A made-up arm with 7 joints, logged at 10 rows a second.
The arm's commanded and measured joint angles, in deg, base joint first. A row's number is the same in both.
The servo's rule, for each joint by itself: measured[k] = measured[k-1] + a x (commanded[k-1-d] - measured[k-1]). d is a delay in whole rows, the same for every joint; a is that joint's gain. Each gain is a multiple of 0.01, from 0.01 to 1. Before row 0 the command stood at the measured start. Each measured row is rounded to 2 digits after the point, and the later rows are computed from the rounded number. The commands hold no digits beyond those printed.
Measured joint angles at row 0:
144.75, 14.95, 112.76, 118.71, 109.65, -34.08, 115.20
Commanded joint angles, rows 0 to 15:
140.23, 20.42, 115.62, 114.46, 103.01, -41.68, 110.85
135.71, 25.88, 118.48, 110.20, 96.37, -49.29, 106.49
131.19, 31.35, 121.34, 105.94, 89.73, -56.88, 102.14
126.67, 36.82, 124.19, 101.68, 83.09, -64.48, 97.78
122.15, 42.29, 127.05, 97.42, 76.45, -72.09, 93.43
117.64, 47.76, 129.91, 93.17, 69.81, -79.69, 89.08
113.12, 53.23, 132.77, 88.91, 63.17, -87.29, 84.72
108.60, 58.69, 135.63, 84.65, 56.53, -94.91, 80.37
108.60, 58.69, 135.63, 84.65, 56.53, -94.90, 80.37
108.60, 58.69, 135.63, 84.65, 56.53, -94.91, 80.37
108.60, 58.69, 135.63, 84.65, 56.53, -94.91, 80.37
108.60, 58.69, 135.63, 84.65, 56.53, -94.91, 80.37
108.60, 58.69, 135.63, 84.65, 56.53, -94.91, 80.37
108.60, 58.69, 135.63, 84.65, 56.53, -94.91, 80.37
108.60, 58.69, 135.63, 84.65, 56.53, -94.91, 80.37
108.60, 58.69, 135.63, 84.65, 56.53, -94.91, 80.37
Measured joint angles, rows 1 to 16:
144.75, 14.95, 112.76, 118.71, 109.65, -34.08, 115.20
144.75, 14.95, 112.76, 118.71, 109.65, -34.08, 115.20
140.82, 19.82, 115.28, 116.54, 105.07, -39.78, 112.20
136.37, 25.21, 118.10, 113.31, 99.07, -46.91, 108.26
131.86, 30.67, 120.95, 109.55, 92.63, -54.39, 104.04
127.34, 36.14, 123.80, 105.54, 86.05, -61.96, 99.72
122.82, 41.61, 126.66, 101.40, 79.43, -69.56, 95.38
118.31, 47.08, 129.52, 97.20, 72.79, -77.16, 91.03
113.79, 52.55, 132.38, 92.97, 66.15, -84.76, 86.68
109.27, 58.01, 135.24, 88.73, 59.51, -92.37, 82.33
108.69, 58.62, 135.58, 86.65, 57.45, -94.27, 80.98
108.61, 58.68, 135.62, 85.63, 56.82, -94.75, 80.56
108.60, 58.69, 135.63, 85.13, 56.62, -94.87, 80.43
108.60, 58.69, 135.63, 84.89, 56.56, -94.90, 80.39
108.60, 58.69, 135.63, 84.77, 56.54, -94.91, 80.38
108.60, 58.69, 135.63, 84.71, 56.53, -94.91, 80.37
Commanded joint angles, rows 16 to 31:
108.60, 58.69, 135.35, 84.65, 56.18, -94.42, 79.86
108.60, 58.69, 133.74, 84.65, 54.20, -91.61, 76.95
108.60, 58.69, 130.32, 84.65, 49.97, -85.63, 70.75
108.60, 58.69, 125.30, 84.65, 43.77, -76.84, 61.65
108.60, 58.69, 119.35, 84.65, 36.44, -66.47, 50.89
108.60, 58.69, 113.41, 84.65, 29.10, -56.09, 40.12
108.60, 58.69, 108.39, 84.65, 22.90, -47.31, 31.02
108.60, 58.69, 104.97, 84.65, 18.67, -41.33, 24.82
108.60, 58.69, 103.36, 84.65, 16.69, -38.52, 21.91
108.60, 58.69, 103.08, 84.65, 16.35, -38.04, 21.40
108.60, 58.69, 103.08, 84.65, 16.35, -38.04, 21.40
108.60, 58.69, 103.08, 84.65, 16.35, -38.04, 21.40
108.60, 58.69, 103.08, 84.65, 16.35, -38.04, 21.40
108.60, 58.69, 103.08, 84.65, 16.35, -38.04, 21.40
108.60, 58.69, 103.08, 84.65, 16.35, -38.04, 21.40
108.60, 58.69, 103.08, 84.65, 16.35, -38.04, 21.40
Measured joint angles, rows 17 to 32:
108.60, 58.69, 135.63, 84.68, 56.53, -94.91, 80.37
108.60, 58.69, 135.63, 84.66, 56.53, -94.91, 80.37
108.60, 58.69, 135.38, 84.65, 56.29, -94.54, 80.02
108.60, 58.69, 133.94, 84.65, 54.85, -92.34, 77.90
108.60, 58.69, 130.75, 84.65, 51.48, -87.31, 72.97
108.60, 58.69, 125.95, 84.65, 46.16, -79.46, 65.16
108.60, 58.69, 120.14, 84.65, 39.45, -69.72, 55.31
108.60, 58.69, 114.22, 84.65, 32.31, -59.50, 44.83
108.60, 58.69, 109.09, 84.65, 25.82, -50.36, 35.30
108.60, 58.69, 105.46, 84.65, 20.89, -43.59, 28.07
108.60, 58.69, 103.61, 84.65, 17.99, -39.79, 23.82
108.60, 58.69, 103.14, 84.65, 16.86, -38.48, 22.15
108.60, 58.69, 103.09, 84.65, 16.51, -38.15, 21.63
108.60, 58.69, 103.08, 84.65, 16.40, -38.07, 21.47
108.60, 58.69, 103.08, 84.65, 16.37, -38.05, 21.42
108.60, 58.69, 103.08, 84.65, 16.36, -38.04, 21.41

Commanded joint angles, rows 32 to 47:
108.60, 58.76, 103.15, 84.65, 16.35, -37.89, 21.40
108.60, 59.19, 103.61, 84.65, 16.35, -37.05, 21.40
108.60, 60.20, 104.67, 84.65, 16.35, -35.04, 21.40
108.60, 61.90, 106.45, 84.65, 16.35, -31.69, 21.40
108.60, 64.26, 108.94, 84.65, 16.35, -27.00, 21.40
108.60, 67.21, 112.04, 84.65, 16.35, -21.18, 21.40
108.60, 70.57, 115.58, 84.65, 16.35, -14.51, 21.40
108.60, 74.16, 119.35, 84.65, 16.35, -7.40, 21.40
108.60, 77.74, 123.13, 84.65, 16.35, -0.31, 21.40
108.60, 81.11, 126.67, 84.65, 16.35, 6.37, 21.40
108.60, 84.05, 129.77, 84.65, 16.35, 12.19, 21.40
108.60, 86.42, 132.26, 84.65, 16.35, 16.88, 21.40
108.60, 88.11, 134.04, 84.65, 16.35, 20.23, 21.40
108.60, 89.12, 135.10, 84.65, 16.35, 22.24, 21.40
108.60, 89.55, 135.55, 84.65, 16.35, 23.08, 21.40
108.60, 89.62, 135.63, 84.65, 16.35, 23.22, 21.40
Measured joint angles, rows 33 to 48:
108.60, 58.69, 103.08, 84.65, 16.35, -38.04, 21.40
108.60, 58.69, 103.08, 84.65, 16.35, -38.04, 21.40
108.60, 58.75, 103.14, 84.65, 16.35, -37.93, 21.40
108.60, 59.14, 103.55, 84.65, 16.35, -37.27, 21.40
108.60, 60.08, 104.54, 84.65, 16.35, -35.60, 21.40
108.60, 61.70, 106.22, 84.65, 16.35, -32.67, 21.40
108.60, 63.98, 108.61, 84.65, 16.35, -28.42, 21.40
108.60, 66.85, 111.63, 84.65, 16.35, -22.99, 21.40
108.60, 70.16, 115.11, 84.65, 16.35, -16.63, 21.40
108.60, 73.72, 118.84, 84.65, 16.35, -9.71, 21.40
108.60, 77.30, 122.62, 84.65, 16.35, -2.66, 21.40
108.60, 80.69, 126.18, 84.65, 16.35, 4.11, 21.40
108.60, 83.68, 129.34, 84.65, 16.35, 10.17, 21.40
108.60, 86.12, 131.91, 84.65, 16.35, 15.20, 21.40
108.60, 87.89, 133.78, 84.65, 16.35, 18.97, 21.40
108.60, 88.98, 134.94, 84.65, 16.35, 21.42, 21.40

